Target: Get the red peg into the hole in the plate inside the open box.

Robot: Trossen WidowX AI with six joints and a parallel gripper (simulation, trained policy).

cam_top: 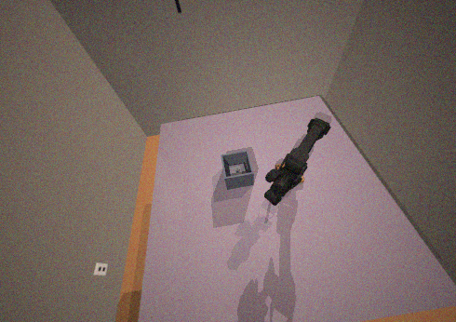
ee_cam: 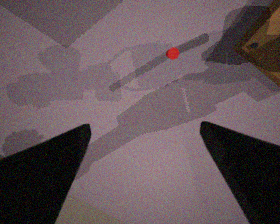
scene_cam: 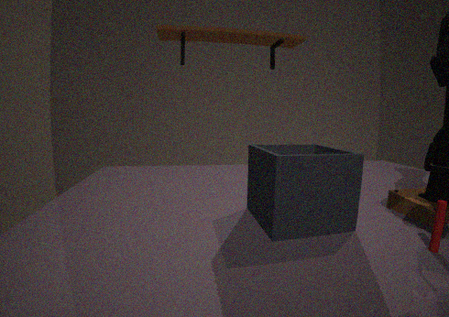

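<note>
Right now my gripper tip is 6 cm to the left of the red peg and 13 cm above it. From my gripper tip the other things lie so: pale plate 13 cm ahead, 26 cm to the right, 13 cm below.
</note>
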